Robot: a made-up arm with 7 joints.
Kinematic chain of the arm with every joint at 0, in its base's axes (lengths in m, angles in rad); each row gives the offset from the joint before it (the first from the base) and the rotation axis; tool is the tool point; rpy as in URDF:
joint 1: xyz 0 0 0.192 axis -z
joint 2: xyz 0 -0.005 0.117 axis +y
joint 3: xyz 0 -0.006 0.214 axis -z
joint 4: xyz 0 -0.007 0.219 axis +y
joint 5: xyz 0 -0.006 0.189 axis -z
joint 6: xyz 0 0 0.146 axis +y
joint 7: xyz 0 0 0.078 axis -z
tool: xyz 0 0 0 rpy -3.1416 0 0
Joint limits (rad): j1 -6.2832..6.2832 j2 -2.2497..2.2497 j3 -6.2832..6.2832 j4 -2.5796..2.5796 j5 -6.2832..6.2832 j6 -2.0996..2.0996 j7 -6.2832..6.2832
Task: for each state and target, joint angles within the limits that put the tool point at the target. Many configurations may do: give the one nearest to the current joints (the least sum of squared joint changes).
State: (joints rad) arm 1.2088 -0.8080 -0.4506 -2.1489 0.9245 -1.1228 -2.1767
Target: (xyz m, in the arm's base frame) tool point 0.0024 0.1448 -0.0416
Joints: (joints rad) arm 1.4645 -1.7866 -0.0409 -2.0855 0.9789 -1.0000 -2.1767
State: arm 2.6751 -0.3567 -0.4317 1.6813 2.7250 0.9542 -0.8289
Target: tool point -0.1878 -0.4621 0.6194
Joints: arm 2.3212 0.3226 -0.5933 1.6854 2.7434 0.8445 -0.8289
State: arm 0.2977 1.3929 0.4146 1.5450 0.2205 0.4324 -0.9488
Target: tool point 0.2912 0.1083 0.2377
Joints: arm -0.2835 0.7138 -0.1823 2.2441 0.1073 0.6345 -0.9488
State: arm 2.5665 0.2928 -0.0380 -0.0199 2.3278 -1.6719 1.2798
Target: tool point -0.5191 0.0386 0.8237
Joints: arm 3.2153 0.5712 0.1604 0.3254 2.4368 -1.8106 1.2798
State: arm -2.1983 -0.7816 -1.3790 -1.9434 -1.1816 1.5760 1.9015
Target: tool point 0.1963 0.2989 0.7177
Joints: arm -2.6900 -0.2108 -1.8504 -1.7452 -1.0912 1.5025 1.9015
